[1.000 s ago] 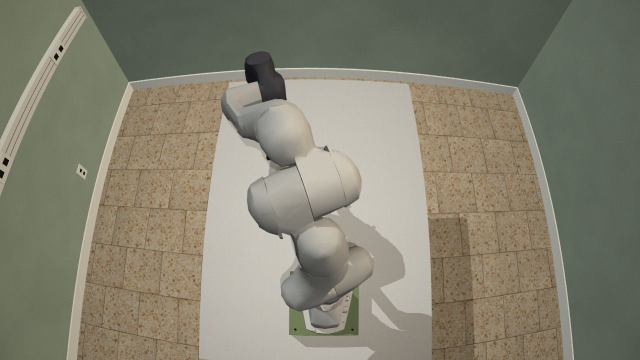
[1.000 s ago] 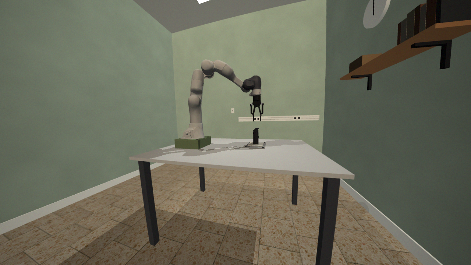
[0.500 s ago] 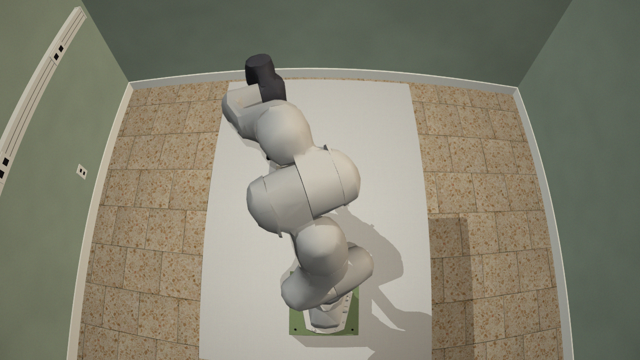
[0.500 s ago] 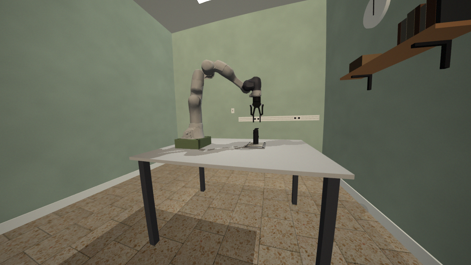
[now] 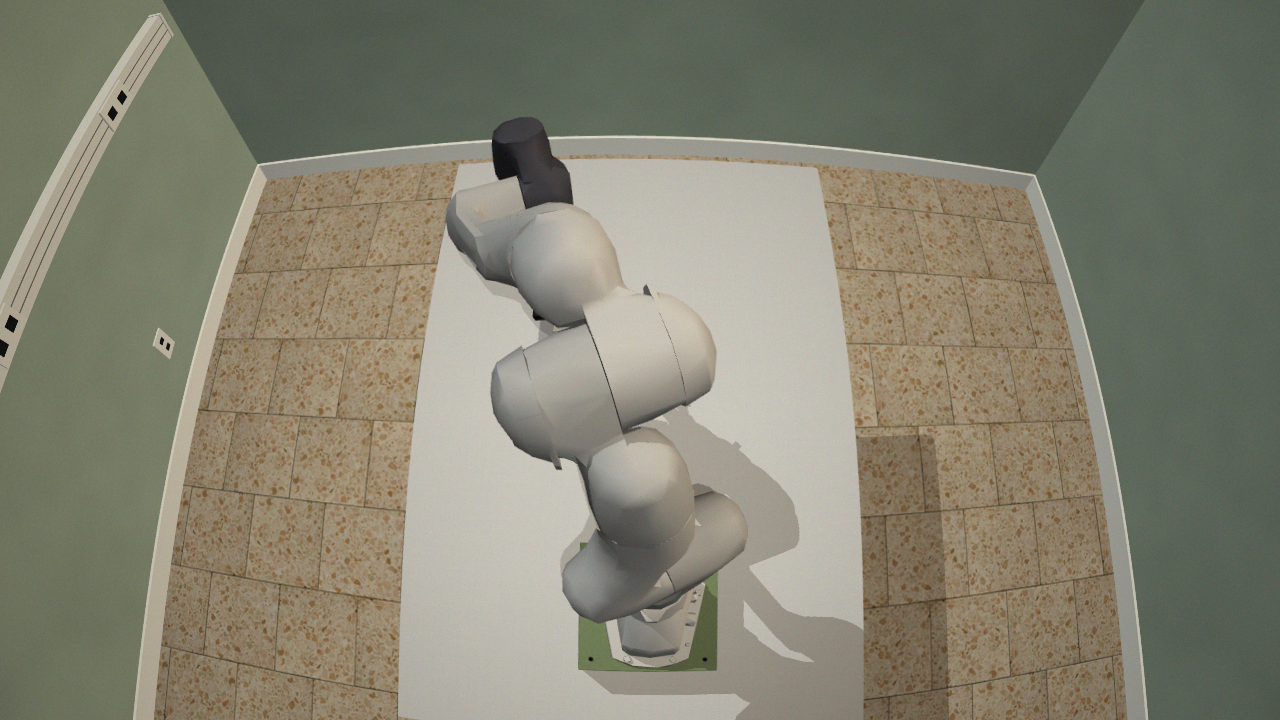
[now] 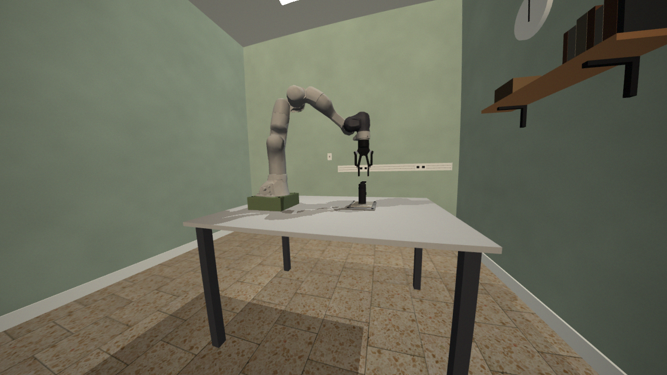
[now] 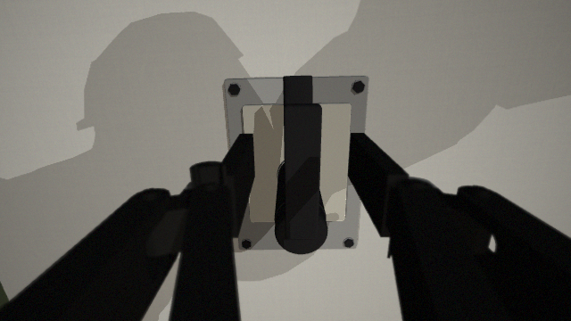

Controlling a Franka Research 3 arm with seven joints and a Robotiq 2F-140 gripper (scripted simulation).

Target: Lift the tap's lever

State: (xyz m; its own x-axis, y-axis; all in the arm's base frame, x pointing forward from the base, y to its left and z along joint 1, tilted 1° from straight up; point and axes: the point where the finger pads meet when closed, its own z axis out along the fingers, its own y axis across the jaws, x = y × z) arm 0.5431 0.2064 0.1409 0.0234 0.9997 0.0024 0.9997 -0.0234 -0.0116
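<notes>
Right now my hand is 30 mm to the left of the dark lever and 70 mm above it. Round my hand: tap (60 mm to the right, 110 mm below); plate (90 mm to the right, 220 mm below).
</notes>
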